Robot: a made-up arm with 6 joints. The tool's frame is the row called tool. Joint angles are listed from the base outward. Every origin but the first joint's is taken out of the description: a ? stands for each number. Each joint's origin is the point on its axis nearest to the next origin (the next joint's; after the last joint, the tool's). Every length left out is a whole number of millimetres.
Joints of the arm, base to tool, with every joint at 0 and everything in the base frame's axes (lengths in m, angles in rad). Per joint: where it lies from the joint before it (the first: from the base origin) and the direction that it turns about. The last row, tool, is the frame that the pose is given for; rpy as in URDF.
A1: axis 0 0 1 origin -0.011 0.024 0.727
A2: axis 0 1 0 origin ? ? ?
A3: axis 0 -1 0 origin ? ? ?
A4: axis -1 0 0 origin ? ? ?
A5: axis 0 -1 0 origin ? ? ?
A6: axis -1 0 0 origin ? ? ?
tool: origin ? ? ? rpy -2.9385 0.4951 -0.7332
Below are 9 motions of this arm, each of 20 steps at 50 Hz.
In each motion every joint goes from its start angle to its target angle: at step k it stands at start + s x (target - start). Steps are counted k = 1, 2, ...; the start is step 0. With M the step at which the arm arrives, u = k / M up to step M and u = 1 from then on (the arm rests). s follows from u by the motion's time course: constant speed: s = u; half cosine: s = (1 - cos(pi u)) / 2; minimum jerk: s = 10 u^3 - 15 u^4 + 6 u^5.
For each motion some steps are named. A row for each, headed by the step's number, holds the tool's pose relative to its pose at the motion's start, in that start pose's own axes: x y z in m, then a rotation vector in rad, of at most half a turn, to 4 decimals.
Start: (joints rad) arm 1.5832 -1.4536 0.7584 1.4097 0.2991 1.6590
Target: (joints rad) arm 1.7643 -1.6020 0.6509 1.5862 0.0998 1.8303
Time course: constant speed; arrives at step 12
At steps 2, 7, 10, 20:
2: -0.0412 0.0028 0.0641 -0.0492 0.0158 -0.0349
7: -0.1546 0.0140 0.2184 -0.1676 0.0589 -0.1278
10: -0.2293 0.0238 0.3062 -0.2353 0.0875 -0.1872
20: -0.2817 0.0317 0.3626 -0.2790 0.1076 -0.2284

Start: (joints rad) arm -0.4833 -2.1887 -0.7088 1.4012 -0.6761 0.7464
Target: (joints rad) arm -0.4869 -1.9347 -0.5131 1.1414 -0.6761 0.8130
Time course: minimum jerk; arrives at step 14
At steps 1, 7, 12, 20:
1: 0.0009 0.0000 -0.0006 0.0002 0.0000 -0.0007
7: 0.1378 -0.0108 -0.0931 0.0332 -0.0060 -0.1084
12: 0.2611 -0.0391 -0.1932 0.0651 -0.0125 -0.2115
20: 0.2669 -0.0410 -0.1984 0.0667 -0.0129 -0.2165

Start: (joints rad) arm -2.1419 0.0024 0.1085 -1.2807 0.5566 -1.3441
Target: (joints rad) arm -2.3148 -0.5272 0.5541 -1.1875 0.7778 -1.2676
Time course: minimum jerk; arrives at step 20
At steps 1, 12, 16, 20:
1: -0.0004 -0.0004 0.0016 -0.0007 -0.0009 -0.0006
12: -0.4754 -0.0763 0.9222 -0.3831 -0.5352 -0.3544
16: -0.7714 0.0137 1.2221 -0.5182 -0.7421 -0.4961
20: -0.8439 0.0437 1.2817 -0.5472 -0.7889 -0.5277

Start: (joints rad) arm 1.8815 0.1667 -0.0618 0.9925 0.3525 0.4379
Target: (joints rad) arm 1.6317 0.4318 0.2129 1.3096 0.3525 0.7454
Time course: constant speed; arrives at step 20
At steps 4, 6, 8, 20:
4: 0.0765 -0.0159 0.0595 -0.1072 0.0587 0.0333
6: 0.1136 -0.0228 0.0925 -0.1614 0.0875 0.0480
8: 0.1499 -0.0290 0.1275 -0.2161 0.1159 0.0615
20: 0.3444 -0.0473 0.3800 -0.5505 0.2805 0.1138

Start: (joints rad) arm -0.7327 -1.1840 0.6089 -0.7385 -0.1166 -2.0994
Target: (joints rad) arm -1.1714 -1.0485 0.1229 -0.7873 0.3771 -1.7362
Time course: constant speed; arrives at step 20
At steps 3, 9, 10, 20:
3: 0.0457 0.0440 -0.1462 -0.0516 0.1085 -0.0243
9: 0.0742 0.1278 -0.4316 -0.1662 0.3359 -0.0736
10: 0.0712 0.1411 -0.4772 -0.1868 0.3751 -0.0819
20: -0.0638 0.2611 -0.8752 -0.4137 0.7856 -0.1637

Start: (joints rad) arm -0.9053 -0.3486 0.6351 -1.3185 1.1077 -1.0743
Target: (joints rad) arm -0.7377 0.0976 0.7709 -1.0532 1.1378 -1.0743
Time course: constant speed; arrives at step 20
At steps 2, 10, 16, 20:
2: 0.0287 0.0458 -0.0723 -0.0172 0.0203 0.0204
10: 0.1044 0.2543 -0.3615 -0.0861 0.0922 0.1118
16: 0.1180 0.4334 -0.5739 -0.1374 0.1360 0.1901
20: 0.1058 0.5615 -0.7110 -0.1713 0.1600 0.2465

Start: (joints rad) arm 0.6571 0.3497 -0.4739 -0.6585 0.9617 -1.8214
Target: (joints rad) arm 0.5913 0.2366 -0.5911 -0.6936 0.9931 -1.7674
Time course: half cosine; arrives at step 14
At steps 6, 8, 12, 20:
6: -0.0741 -0.0104 0.0030 -0.0066 0.0246 -0.0355
8: -0.1165 -0.0144 0.0043 -0.0101 0.0390 -0.0558
12: -0.1811 -0.0176 0.0058 -0.0154 0.0613 -0.0866
20: -0.1905 -0.0178 0.0060 -0.0161 0.0646 -0.0911

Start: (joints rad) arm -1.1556 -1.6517 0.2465 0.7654 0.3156 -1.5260
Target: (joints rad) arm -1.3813 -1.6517 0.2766 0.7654 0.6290 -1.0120
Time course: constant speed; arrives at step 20
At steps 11, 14, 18, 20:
11: -0.0030 -0.1360 0.1971 -0.3685 0.2239 -0.1001
14: -0.0025 -0.1690 0.2544 -0.4639 0.2874 -0.1338
18: -0.0011 -0.2100 0.3331 -0.5871 0.3735 -0.1833
20: -0.0001 -0.2292 0.3733 -0.6468 0.4171 -0.2101

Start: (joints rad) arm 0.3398 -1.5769 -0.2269 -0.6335 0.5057 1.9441
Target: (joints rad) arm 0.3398 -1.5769 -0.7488 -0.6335 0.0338 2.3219
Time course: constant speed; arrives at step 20
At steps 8, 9, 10, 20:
8: -0.1681 -0.0322 0.1893 -0.2757 0.1135 -0.3023
9: -0.1897 -0.0325 0.2131 -0.3069 0.1284 -0.3419
10: -0.2115 -0.0319 0.2369 -0.3373 0.1434 -0.3819
20: -0.4300 0.0209 0.4698 -0.5942 0.2955 -0.8036

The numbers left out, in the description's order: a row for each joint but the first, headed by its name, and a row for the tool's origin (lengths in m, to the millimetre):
A2: 0.008 -0.013 0.000
A3: -0.009 0.000 1.446
A4: 1.240 0.000 -0.014
A5: 0.000 -0.120 -0.002
A6: 0.002 0.000 0.014
tool: 0.000 -0.024 0.010

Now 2 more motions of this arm.
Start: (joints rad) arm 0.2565 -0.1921 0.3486 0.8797 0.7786 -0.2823
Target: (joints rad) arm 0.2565 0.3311 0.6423 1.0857 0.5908 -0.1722
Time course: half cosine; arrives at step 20
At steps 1, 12, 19, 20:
1: 0.0029 -0.0013 0.0045 -0.0025 -0.0012 0.0004
12: 0.2420 -0.1207 0.5369 -0.2658 -0.1192 0.0272
19: 0.3044 -0.1690 0.8500 -0.4062 -0.1733 0.0280
20: 0.3051 -0.1697 0.8558 -0.4087 -0.1742 0.0279

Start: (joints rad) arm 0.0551 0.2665 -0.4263 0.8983 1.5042 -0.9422
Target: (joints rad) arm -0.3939 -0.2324 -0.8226 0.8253 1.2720 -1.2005
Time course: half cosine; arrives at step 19
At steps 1, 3, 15, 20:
1: -0.0064 0.0009 -0.0011 0.0020 0.0010 0.0033
3: -0.0566 0.0071 -0.0087 0.0180 0.0088 0.0286
15: -0.7556 -0.0139 0.1089 0.3125 0.1639 0.3875
20: -0.8247 -0.0297 0.1507 0.3548 0.1885 0.4270

